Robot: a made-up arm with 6 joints. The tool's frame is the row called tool. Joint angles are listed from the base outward.
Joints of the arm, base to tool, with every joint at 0 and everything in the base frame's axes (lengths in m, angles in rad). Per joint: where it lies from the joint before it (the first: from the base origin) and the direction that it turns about. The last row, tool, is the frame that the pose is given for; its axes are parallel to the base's.
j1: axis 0 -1 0 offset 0 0 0.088
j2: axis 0 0 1 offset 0.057 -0.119 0.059
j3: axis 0 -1 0 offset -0.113 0.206 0.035
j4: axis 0 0 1 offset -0.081 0.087 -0.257
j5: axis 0 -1 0 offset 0.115 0.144 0.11
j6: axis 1 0 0 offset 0.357 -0.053 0.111
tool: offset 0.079 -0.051 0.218
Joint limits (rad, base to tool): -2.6..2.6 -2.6..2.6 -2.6..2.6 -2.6..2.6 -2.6..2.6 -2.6..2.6
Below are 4 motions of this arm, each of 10 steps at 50 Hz.
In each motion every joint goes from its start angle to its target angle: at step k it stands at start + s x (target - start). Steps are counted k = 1, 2, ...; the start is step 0. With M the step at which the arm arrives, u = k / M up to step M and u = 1 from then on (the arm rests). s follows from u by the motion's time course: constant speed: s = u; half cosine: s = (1 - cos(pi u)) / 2; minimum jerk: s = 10 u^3 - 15 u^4 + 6 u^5.
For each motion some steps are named. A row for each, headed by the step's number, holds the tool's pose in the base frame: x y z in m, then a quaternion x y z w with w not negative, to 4 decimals.
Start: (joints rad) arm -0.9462 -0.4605 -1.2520 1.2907 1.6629 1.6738
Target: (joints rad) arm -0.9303 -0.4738 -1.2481 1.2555 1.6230 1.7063
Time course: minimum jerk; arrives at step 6
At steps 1, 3, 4, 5, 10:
1: 0.3134 0.0703 -0.1071 0.9040 -0.1969 -0.3009 0.2312
3: 0.3181 0.0755 -0.1112 0.9060 -0.1916 -0.2992 0.2300
4: 0.3209 0.0788 -0.1137 0.9072 -0.1883 -0.2983 0.2293
5: 0.3226 0.0808 -0.1153 0.9079 -0.1864 -0.2978 0.2288
10: 0.3229 0.0812 -0.1156 0.9080 -0.1860 -0.2977 0.2287

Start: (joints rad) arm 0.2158 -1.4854 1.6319 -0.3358 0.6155 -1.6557
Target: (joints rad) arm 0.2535 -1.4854 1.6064 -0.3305 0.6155 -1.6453
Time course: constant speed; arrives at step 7
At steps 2, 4, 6, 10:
2: 0.3680 0.2749 0.6545 0.4341 0.1578 0.8449 0.2698
4: 0.3625 0.2727 0.6597 0.4317 0.1553 0.8473 0.2677
6: 0.3570 0.2705 0.6649 0.4292 0.1528 0.8497 0.2655
10: 0.3542 0.2694 0.6674 0.4280 0.1516 0.8509 0.2644

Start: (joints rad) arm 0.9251 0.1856 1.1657 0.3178 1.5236 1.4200
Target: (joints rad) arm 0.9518 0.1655 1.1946 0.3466 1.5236 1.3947
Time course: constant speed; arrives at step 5
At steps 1, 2, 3, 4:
1: -0.3773 -0.0104 -0.0701 0.1429 0.5817 -0.7746 0.2031
2: -0.3751 -0.0089 -0.0736 0.1482 0.5817 -0.7730 0.2053
3: -0.3729 -0.0074 -0.0770 0.1535 0.5817 -0.7714 0.2075
4: -0.3707 -0.0058 -0.0805 0.1588 0.5817 -0.7697 0.2097

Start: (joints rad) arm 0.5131 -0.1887 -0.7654 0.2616 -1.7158 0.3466
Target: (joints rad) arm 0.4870 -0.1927 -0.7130 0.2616 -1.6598 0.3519
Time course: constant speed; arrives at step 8
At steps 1, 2, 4, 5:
1: 0.0736 0.2935 -0.4882 0.1039 0.8248 -0.0542 0.5531
2: 0.0798 0.2929 -0.4868 0.1051 0.8219 -0.0546 0.5571
4: 0.0920 0.2917 -0.4838 0.1077 0.8160 -0.0555 0.5652
5: 0.0981 0.2910 -0.4822 0.1089 0.8130 -0.0559 0.5692

